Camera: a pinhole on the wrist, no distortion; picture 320 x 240 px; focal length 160.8 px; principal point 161.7 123.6 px. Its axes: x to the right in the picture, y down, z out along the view. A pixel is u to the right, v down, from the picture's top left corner.
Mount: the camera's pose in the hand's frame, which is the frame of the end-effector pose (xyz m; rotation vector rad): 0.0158 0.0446 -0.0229 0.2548 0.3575 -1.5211
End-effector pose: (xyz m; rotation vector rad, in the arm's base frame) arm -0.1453 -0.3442 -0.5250 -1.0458 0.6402 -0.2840
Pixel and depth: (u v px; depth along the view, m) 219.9 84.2 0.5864
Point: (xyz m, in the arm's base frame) 0.0917 -0.1699 -0.0119
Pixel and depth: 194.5 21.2 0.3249
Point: -0.1032 -0.1441 -0.2464
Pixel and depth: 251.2 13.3 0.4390
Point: -0.1262 -0.1742 -0.0180
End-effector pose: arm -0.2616 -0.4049 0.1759 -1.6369 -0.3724 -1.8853
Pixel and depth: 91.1 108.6 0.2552
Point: -0.0279 -0.2982 0.2256
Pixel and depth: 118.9 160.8 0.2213
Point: -0.0963 -0.3235 0.2910
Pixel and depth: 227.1 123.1 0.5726
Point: -0.1696 0.1213 0.3809
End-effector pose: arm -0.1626 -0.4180 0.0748 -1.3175 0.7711 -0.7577
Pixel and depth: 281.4 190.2 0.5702
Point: 0.2480 -0.5454 0.6390
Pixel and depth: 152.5 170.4 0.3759
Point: 0.1888 -0.3762 0.1694
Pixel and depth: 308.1 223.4 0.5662
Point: 0.2697 -0.6745 0.7057
